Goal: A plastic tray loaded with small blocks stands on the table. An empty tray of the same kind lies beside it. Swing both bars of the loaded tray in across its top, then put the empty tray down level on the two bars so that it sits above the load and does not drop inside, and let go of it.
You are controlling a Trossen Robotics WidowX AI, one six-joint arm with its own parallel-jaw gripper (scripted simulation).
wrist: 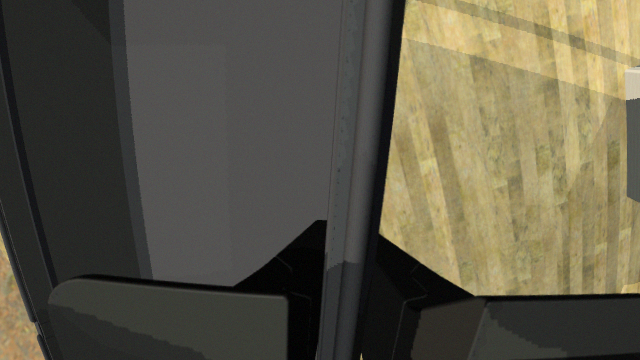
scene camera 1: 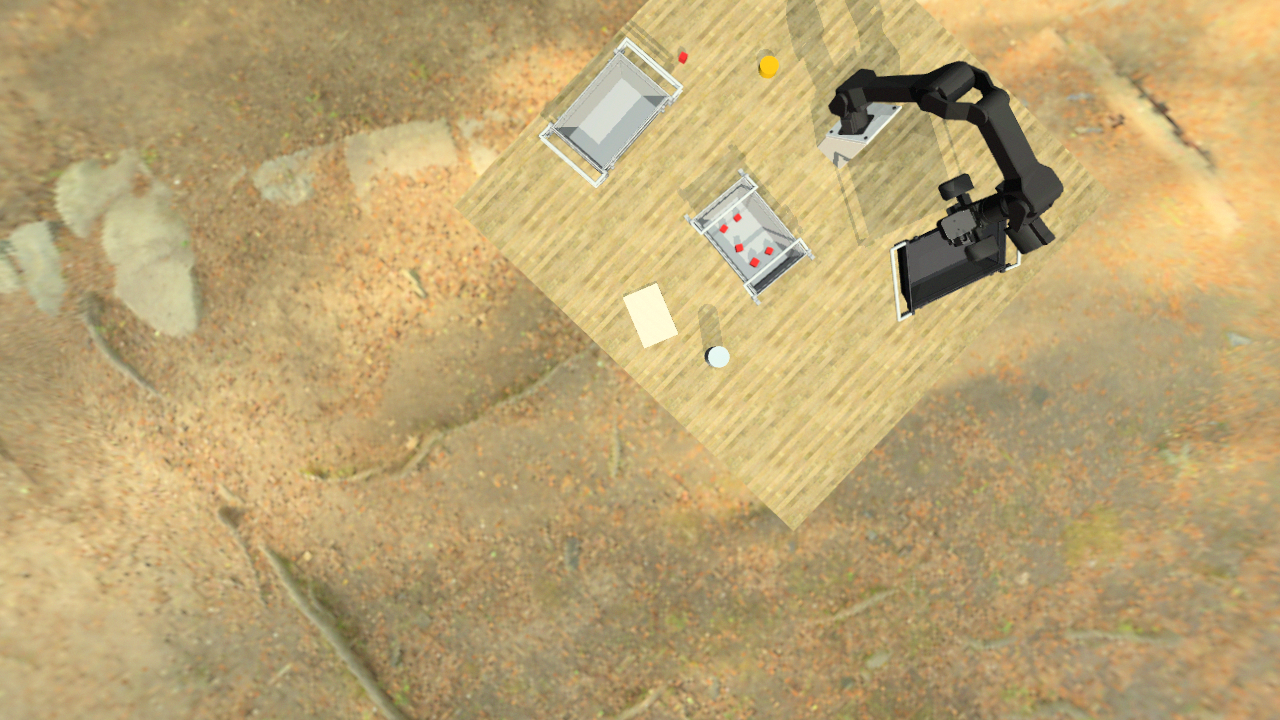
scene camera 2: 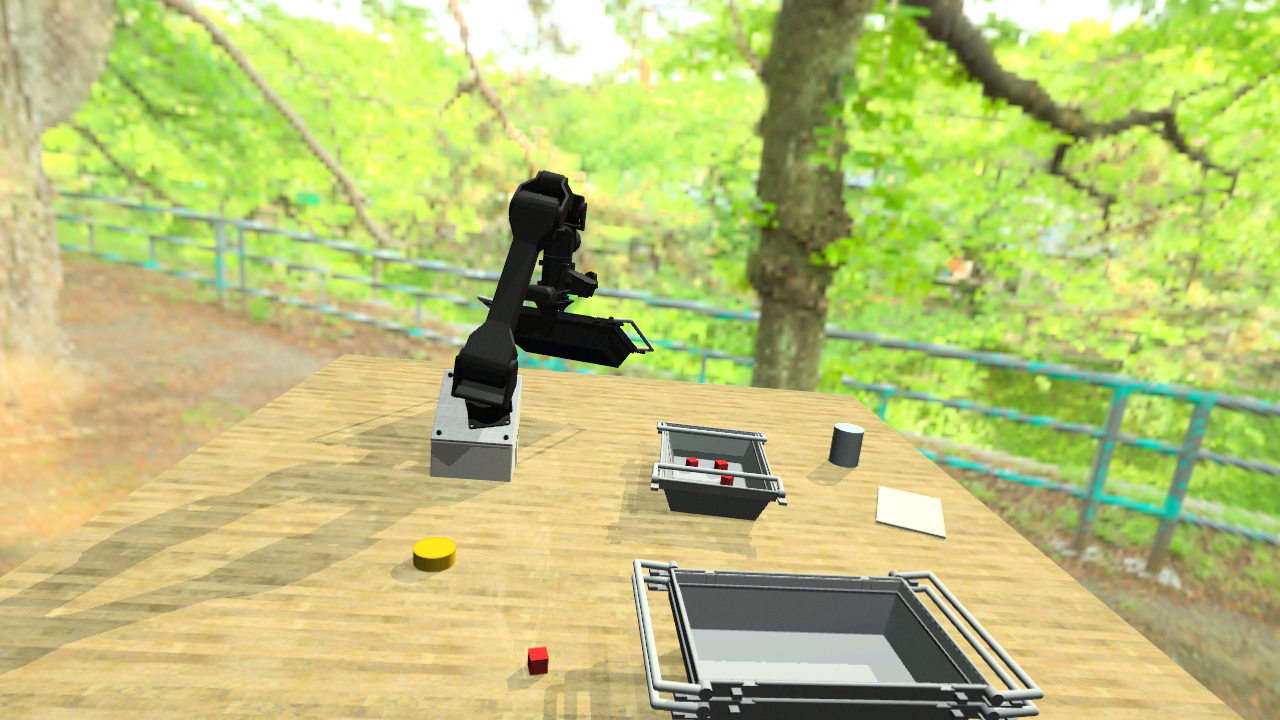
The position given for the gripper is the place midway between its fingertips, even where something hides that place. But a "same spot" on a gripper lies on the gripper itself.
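The gripper is visible in the wrist view, in scene camera 2 and in scene camera 1 (pixel 942 227). On the gripper, (wrist: pixel 279 304) and (scene camera 2: pixel 570 301) are the same spot. A dark tray can be seen in the wrist view, in scene camera 1 and in scene camera 2 (pixel 584 338). On the dark tray, (scene camera 1: pixel 929 268) and (wrist: pixel 153 104) are the same spot. A cream card appears in scene camera 1 (pixel 647 308) and in scene camera 2 (pixel 910 511), while in the wrist view the card is out of frame.
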